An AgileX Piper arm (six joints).
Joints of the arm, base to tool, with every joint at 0 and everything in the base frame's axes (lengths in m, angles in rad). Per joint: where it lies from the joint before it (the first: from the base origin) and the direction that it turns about. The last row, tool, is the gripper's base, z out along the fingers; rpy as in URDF.
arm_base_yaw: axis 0 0 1 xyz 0.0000 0.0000 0.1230
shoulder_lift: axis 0 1 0 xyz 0.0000 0.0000 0.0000
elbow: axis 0 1 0 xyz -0.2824 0.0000 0.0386
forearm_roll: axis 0.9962 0 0.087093 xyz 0.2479 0.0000 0.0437
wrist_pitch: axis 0 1 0 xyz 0.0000 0.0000 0.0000
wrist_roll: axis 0.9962 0 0.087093 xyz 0.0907 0.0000 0.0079
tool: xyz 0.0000 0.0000 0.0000 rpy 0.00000 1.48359 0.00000
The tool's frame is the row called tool.
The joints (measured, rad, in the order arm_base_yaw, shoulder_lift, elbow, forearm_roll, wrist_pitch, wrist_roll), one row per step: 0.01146 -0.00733 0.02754 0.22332 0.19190 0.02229; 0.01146 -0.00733 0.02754 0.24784 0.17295 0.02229; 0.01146 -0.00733 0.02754 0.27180 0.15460 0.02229; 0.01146 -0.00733 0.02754 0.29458 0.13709 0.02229; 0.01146 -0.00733 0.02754 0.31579 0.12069 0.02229; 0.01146 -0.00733 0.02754 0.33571 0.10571 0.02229; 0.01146 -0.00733 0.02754 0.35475 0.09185 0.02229; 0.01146 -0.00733 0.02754 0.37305 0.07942 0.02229; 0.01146 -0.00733 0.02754 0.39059 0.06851 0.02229
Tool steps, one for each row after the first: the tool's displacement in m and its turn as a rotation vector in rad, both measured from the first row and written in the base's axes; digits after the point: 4 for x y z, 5 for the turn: 0.0002 0.0000 0.0018 0.02497 -0.01814 -0.00277; 0.0004 -0.0001 0.0035 0.04939 -0.03560 -0.00588; 0.0005 -0.0002 0.0051 0.07262 -0.05216 -0.00924; 0.0006 -0.0004 0.0066 0.09427 -0.06759 -0.01274; 0.0006 -0.0007 0.0079 0.11460 -0.08158 -0.01622; 0.0007 -0.0009 0.0092 0.13403 -0.09444 -0.01968; 0.0007 -0.0012 0.0103 0.15267 -0.10587 -0.02299; 0.0007 -0.0015 0.0112 0.17052 -0.11581 -0.02606
